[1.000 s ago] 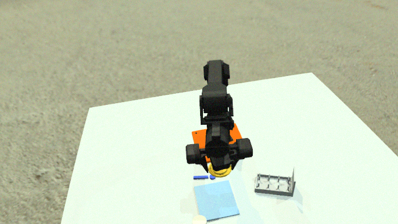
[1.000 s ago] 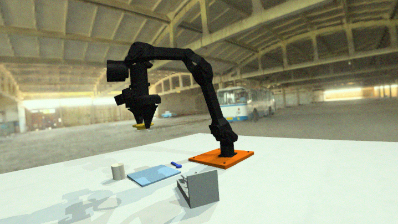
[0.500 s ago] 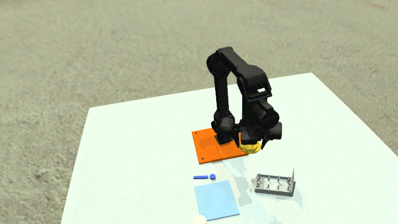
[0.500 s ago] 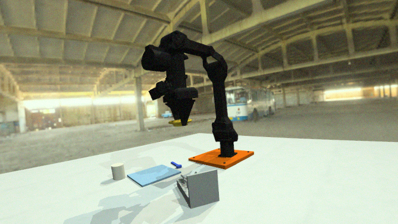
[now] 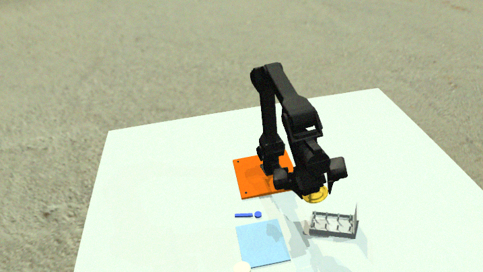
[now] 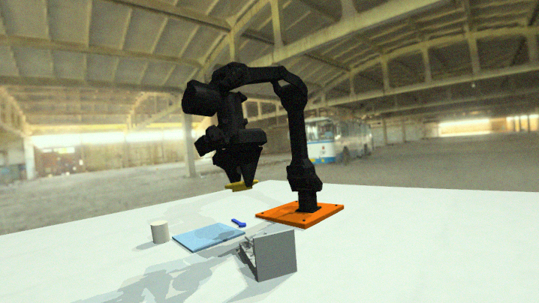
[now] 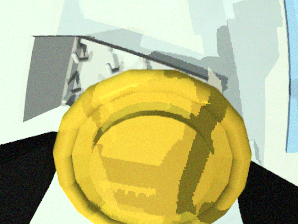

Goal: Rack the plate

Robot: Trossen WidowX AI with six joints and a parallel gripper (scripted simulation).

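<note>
The grey dish rack is 2 cm ahead of my gripper tip, 6 cm to the left of it and 12 cm below it. Also, from my gripper tip: yellow plate 1 cm above; blue spoon 12 cm behind, 15 cm to the right, 14 cm below; beige cylinder 7 cm ahead, 25 cm to the right, 11 cm below.
</note>
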